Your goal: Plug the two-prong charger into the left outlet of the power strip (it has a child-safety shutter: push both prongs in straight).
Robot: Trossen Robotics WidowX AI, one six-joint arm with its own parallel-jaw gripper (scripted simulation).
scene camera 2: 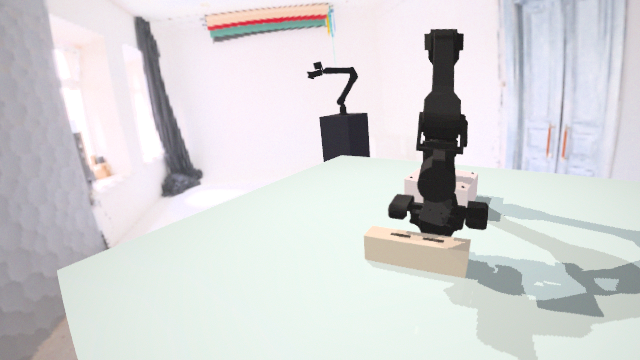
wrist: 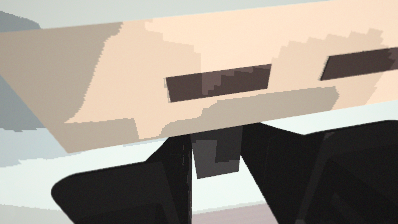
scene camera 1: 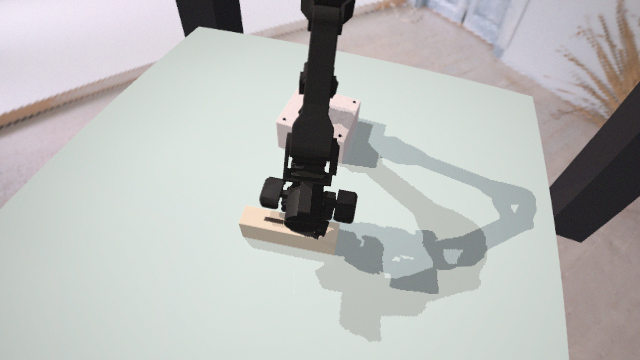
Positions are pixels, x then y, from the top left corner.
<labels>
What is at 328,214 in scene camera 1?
My gripper.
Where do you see a dark charger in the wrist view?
216,152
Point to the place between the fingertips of my gripper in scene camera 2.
At 436,246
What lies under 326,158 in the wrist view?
My gripper.
</labels>
